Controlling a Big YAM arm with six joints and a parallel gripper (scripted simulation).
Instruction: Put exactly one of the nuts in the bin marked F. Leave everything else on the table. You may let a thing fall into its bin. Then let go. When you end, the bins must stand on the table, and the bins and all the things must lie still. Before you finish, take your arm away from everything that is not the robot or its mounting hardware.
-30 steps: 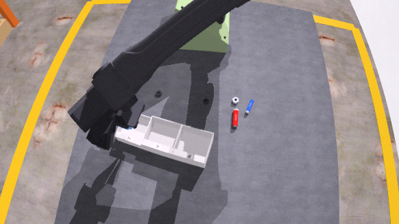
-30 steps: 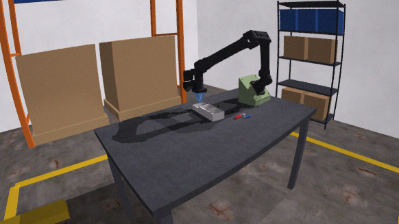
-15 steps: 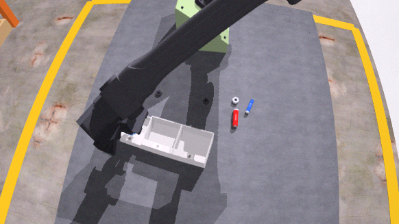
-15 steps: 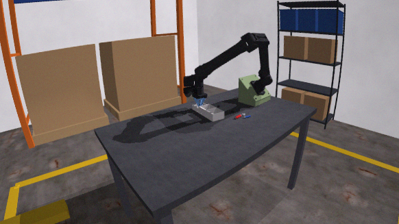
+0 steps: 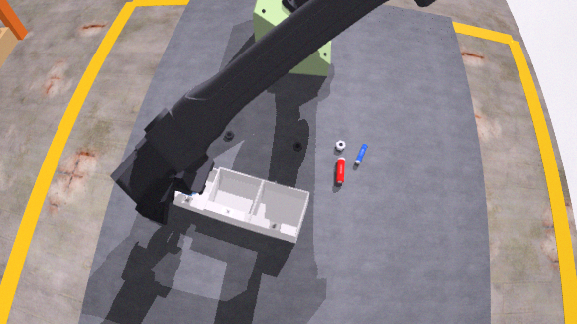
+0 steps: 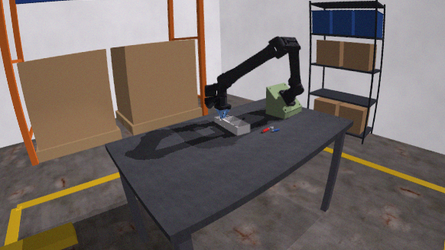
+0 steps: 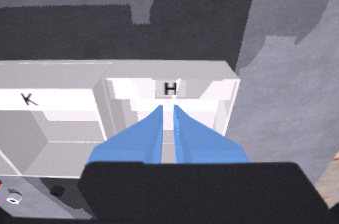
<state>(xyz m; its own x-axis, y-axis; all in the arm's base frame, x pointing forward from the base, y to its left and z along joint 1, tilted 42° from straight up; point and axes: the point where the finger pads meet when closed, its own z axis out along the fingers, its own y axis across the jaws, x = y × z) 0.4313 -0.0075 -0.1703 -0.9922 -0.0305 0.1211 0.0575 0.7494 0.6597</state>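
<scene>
Right now the white three-compartment bin is 80 mm to the left of my hand. From my hand the other things lie so: blue cylinder 150 mm behind, 290 mm to the left, 20 mm below; then red cylinder 110 mm behind, 260 mm to the left, 20 mm below; then silver nut 160 mm behind, 250 mm to the left, 20 mm below.
</scene>
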